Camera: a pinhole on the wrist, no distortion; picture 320 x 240 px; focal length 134.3 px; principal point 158.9 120.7 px. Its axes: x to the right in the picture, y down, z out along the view. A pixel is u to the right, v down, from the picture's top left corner.
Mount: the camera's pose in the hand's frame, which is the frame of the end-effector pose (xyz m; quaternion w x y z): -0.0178 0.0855 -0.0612 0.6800 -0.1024 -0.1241 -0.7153
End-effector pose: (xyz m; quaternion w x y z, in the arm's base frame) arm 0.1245 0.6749 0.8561 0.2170 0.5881 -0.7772 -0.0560
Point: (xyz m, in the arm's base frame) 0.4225 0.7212 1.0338
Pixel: behind the camera
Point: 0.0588 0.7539 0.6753
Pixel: 251 69
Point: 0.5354 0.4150 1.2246
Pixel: behind the camera
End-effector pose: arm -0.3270 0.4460 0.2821 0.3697 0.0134 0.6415 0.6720
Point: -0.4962 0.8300 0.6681
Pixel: 90 167
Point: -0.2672 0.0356 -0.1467
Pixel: behind the camera
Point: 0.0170 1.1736 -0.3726
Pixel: outside the picture
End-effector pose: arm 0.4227 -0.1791 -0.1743 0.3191 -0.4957 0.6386 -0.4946
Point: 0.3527 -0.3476 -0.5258
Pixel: 36 216
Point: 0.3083 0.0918 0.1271
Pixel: behind the camera
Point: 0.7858 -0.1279 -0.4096
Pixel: 198 76
